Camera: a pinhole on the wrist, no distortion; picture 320 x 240 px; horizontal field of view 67.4 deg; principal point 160.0 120.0 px. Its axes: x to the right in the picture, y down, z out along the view. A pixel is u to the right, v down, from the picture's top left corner.
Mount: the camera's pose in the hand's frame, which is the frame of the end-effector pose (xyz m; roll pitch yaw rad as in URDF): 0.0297 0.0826 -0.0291 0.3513 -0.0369 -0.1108
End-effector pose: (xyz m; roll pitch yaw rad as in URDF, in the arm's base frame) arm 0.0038 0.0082 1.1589 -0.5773 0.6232 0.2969
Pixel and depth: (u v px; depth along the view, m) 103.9 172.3 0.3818
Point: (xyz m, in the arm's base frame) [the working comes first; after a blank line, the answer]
In the camera's frame: -0.0893 0.0832 0.3818

0.0290 0.2543 1.4280
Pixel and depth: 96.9 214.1 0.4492
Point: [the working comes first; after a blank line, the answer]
In the camera's frame: -0.1181 0.1762 0.4492

0.0015 0.3585 1.4769
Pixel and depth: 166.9 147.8 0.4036
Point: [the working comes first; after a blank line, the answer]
In the camera's frame: 0.0116 0.0468 0.4036

0.1355 0.2474 1.4036
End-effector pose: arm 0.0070 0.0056 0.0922 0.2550 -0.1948 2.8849
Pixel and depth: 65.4 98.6 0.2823
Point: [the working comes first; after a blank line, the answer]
In the camera's frame: -0.1113 -0.0252 0.2823

0.1648 0.0465 0.2779
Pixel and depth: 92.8 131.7 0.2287
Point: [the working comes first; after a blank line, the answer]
In the camera's frame: -0.0641 0.0112 0.2287

0.0953 0.0084 0.2657
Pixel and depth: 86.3 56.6 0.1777
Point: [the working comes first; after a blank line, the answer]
In the camera's frame: -0.0546 -0.0470 0.1777

0.0789 0.0332 0.1938
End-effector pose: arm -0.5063 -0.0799 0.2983 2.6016 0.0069 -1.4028
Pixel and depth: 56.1 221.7 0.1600
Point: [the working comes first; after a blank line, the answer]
In the camera's frame: -0.0693 0.0678 0.1600

-0.6699 -0.0620 0.2282
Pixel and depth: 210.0 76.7 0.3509
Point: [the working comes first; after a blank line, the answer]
In the camera's frame: 0.0731 -0.0633 0.3509

-0.5498 -0.1574 0.0036
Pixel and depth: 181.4 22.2 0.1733
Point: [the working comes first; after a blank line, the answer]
In the camera's frame: 0.0155 -0.0706 0.1733

-0.5207 -0.1080 0.1815
